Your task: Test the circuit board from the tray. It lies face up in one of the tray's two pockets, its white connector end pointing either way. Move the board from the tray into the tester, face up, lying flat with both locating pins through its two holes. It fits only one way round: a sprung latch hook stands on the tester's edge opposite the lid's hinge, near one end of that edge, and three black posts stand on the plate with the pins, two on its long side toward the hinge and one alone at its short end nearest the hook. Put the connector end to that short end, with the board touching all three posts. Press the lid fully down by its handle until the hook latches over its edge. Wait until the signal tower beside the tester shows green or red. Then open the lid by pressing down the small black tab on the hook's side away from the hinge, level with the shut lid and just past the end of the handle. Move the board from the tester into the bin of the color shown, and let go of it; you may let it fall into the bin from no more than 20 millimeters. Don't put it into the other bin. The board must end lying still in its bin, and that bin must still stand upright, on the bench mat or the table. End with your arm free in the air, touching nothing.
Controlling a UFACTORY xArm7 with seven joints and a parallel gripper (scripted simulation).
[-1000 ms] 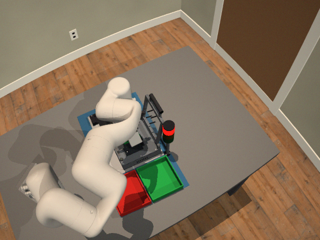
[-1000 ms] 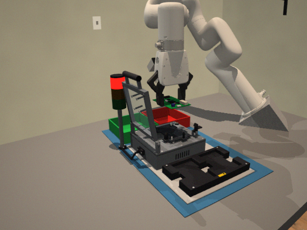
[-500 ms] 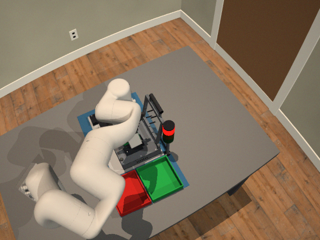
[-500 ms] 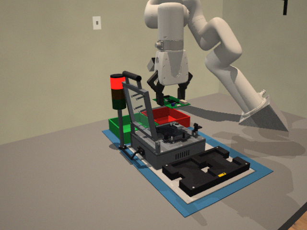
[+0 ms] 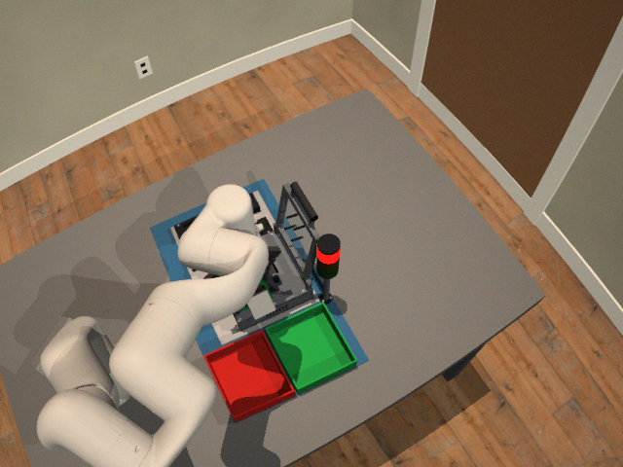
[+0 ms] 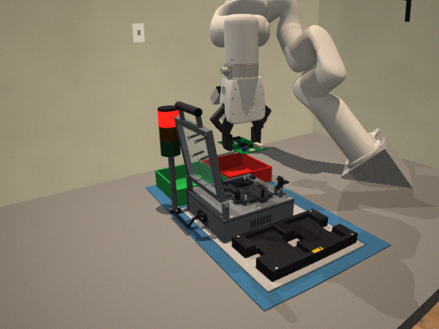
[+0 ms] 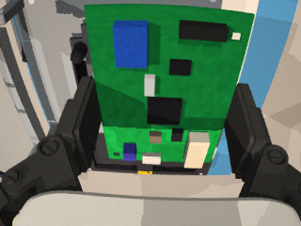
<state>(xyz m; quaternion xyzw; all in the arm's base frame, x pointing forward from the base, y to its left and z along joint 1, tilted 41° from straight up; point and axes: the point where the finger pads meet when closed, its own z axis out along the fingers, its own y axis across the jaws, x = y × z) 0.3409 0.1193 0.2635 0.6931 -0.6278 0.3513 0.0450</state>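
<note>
My hand is 15 cm above the red bin, 14 cm to the left of it and 8 cm past it. The rest, counted from my hand: tester plate 9 cm below, 6 cm to the left, 4 cm ahead; then clear lid 15 cm ahead, 5 cm to the left, 2 cm above; then latch hook 11 cm to the left, 8 cm below, 3 cm behind.
</note>
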